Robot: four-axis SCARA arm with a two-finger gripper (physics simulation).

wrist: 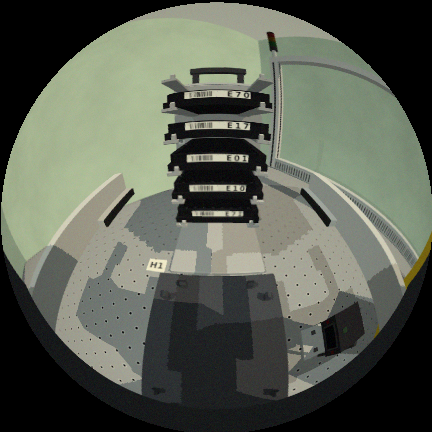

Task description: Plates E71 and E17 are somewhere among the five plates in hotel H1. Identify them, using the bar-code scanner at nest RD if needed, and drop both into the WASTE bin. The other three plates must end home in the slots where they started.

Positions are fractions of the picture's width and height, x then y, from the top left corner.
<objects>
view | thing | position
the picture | gripper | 0.50, 0.41
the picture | hotel H1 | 0.49, 0.27
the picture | black scanner box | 0.81, 0.73
</objects>
